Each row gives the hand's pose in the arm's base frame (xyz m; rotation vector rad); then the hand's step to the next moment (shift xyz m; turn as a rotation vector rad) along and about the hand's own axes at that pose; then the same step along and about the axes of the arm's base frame.
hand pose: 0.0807 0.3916 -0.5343 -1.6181 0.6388 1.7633
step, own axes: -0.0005 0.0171 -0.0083 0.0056 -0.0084 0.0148
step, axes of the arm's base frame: -0.0071 -0.0176 -0.0018 -0.0039 0.0172 -0.0032
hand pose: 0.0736 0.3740 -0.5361 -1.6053 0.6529 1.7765
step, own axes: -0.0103 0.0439 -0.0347 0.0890 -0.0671 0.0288
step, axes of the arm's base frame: -0.0090 -0.0561 0.0032 0.0270 0.0778 -0.0805
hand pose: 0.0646 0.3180 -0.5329 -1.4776 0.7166 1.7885
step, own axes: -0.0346 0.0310 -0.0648 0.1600 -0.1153 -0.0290
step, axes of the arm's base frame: 0.0174 -0.0750 0.0207 0.0923 0.0736 -0.1606
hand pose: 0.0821 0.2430 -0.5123 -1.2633 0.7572 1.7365
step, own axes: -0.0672 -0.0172 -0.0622 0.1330 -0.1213 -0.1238
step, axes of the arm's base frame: 0.0524 -0.0628 0.0447 0.1435 -0.0107 -0.1644
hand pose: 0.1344 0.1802 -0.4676 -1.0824 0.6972 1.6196
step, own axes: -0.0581 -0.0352 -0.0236 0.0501 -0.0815 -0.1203
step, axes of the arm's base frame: 0.0449 -0.0339 0.0447 0.1108 -0.0555 -0.0909
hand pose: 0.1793 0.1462 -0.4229 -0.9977 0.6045 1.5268
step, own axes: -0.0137 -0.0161 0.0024 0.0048 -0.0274 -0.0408
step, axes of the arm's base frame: 0.0147 -0.0019 0.0153 0.0371 -0.0253 -0.0205
